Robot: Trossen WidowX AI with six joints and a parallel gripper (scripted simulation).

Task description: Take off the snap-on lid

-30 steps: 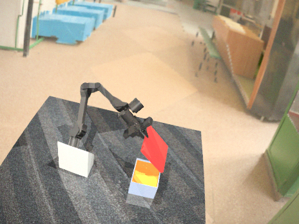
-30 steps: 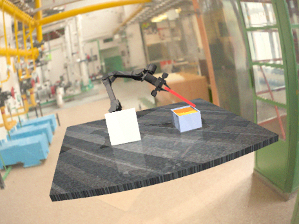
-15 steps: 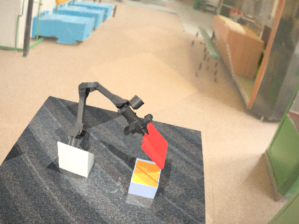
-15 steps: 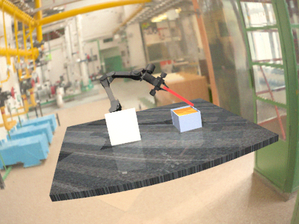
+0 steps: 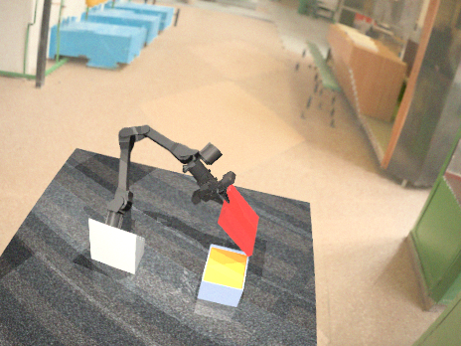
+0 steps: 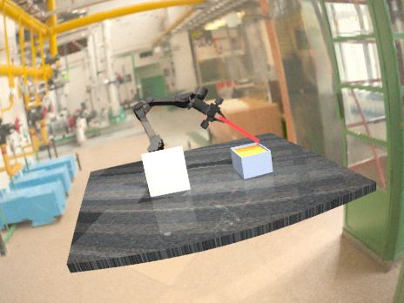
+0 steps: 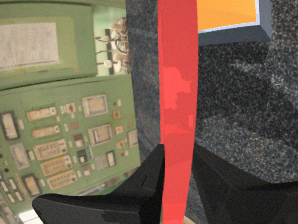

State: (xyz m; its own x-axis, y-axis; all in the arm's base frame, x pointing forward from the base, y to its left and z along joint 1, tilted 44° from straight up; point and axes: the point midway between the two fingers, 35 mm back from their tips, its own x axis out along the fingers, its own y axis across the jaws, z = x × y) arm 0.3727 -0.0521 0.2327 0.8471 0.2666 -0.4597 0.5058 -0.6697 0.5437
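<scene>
Now: the red lid 60 mm ahead of my gripper tip, 10 mm to the right of it and 50 mm below it. Round my gripper tip: storage box 20 mm ahead, 220 mm to the right, 180 mm below.
</scene>
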